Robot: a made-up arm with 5 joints.
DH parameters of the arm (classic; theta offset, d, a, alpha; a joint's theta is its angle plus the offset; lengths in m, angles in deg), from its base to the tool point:
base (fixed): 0 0.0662 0.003 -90
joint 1: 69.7 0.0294 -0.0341 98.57
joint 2: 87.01 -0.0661 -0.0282 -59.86
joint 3: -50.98 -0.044 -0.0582 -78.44
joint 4: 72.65 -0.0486 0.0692 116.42
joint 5: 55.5 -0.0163 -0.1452 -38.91
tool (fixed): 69.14 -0.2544 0 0
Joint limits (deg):
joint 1: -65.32..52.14
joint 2: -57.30..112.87
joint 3: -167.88..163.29
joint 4: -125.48..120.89
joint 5: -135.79..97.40
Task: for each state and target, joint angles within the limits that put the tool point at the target. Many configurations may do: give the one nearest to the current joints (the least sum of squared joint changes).
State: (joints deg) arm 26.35 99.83 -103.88 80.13 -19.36
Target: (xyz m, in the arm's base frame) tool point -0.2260 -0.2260 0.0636
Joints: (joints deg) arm 20.24 105.36 -100.18 90.25 -24.54
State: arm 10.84 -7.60 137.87 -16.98 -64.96
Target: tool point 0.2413 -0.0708 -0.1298
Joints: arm -14.90 -8.35 124.28 -18.36 -37.38
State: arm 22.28 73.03 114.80 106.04 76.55
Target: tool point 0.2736 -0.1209 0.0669
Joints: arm 4.31 57.87 112.99 115.60 69.99
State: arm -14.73 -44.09 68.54 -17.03 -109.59
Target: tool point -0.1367 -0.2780 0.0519
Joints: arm -28.25 -17.50 75.09 -26.14 -114.73
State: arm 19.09 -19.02 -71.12 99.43 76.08
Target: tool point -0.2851 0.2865 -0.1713
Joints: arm -13.10 -36.82 -67.18 60.19 72.37
